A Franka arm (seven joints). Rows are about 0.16 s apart.
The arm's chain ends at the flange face. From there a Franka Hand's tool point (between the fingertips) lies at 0.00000 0.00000 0.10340 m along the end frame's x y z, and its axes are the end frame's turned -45 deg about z.
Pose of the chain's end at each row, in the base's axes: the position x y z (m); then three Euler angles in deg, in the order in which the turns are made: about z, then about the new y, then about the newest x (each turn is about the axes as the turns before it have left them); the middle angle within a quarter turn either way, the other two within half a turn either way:
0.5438 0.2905 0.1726 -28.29 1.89 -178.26
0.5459 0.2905 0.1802 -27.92 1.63 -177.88
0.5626 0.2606 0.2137 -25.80 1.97 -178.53
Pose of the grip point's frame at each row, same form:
0.5423 0.2949 0.0693 16.68 0.11 -177.43
0.5451 0.2953 0.0769 17.04 -0.35 -177.35
0.5606 0.2645 0.1104 19.18 0.35 -177.57

